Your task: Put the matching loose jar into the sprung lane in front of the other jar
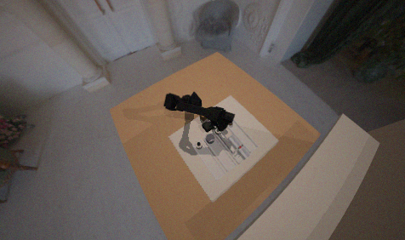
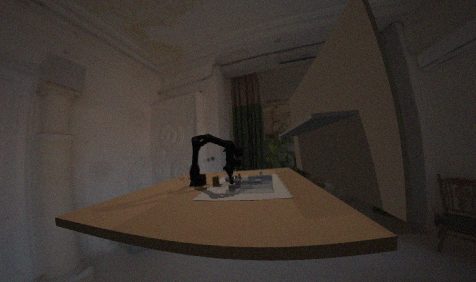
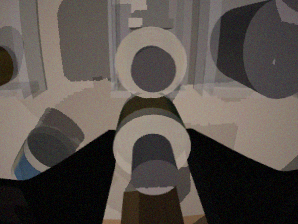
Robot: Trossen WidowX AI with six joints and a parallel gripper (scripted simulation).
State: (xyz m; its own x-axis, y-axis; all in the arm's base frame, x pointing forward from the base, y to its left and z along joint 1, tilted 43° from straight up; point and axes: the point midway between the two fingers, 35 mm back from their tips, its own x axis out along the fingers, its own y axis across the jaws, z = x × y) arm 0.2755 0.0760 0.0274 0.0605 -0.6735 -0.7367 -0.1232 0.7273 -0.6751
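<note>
Now: the brownish block 12 cm behind my gripper tip, 2 cm to the right of it and 2 cm below it. From my gripper tip the other things lie so: pusher plate 14 cm ahead, 5 cm to the left, 1 cm below; red-marked item 22 cm ahead, 6 cm to the left, 2 cm above; grey lane fixture 18 cm ahead, 5 cm to the left, 4 cm below.
</note>
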